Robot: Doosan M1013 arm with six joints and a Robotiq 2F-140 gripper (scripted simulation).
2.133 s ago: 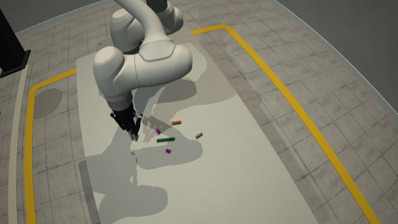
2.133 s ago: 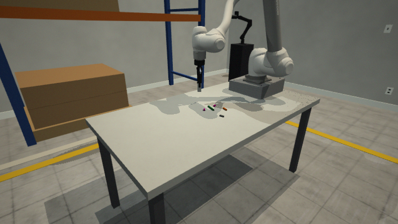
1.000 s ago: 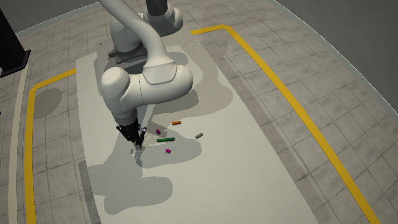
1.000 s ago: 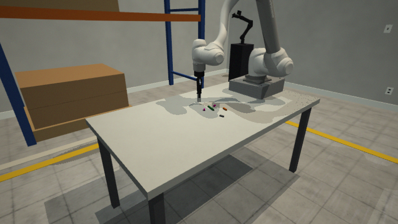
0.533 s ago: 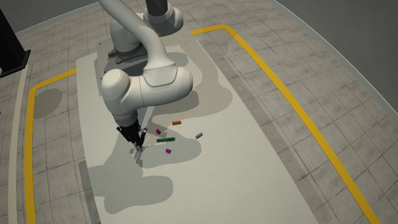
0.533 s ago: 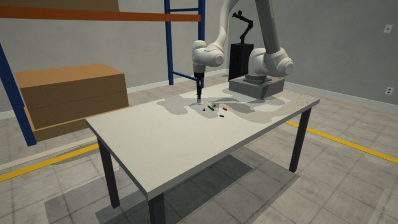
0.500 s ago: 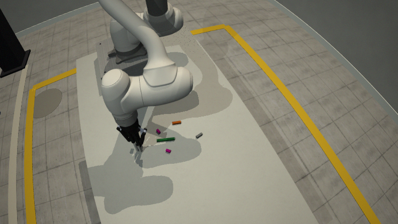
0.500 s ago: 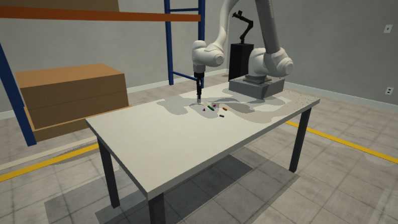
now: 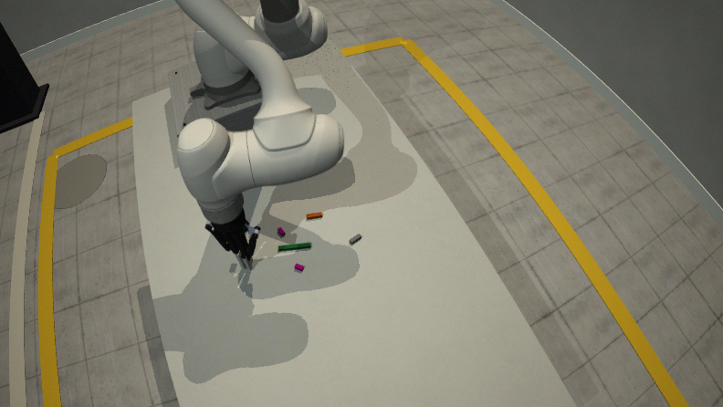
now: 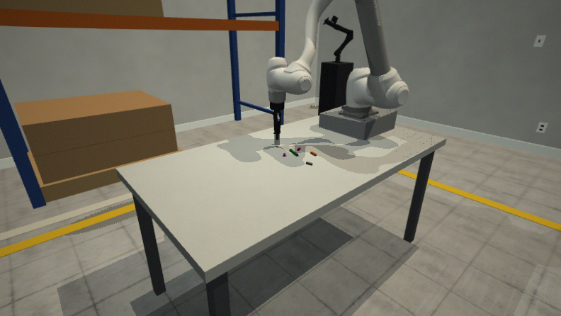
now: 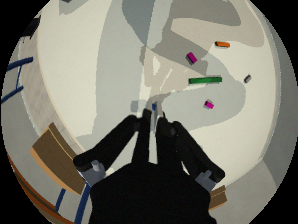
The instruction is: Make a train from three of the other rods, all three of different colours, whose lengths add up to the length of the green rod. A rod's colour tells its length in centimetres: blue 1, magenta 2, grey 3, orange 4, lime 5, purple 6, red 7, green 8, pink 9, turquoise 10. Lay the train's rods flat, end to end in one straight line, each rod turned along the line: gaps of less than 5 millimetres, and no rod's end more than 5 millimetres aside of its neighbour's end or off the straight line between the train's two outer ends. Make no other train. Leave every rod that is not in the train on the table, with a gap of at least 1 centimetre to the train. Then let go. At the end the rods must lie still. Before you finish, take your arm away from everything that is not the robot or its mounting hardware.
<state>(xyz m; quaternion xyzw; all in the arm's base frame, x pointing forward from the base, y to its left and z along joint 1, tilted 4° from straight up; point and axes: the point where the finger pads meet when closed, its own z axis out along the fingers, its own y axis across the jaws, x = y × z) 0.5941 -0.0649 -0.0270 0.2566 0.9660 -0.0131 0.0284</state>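
Right now the small blue rod is 30 mm below my hand. From my hand the other things lie so: grey rod 10 mm ahead, 270 mm to the left, 40 mm below; then green rod 10 mm behind, 120 mm to the left, 40 mm below; then orange rod 90 mm behind, 200 mm to the left, 40 mm below.
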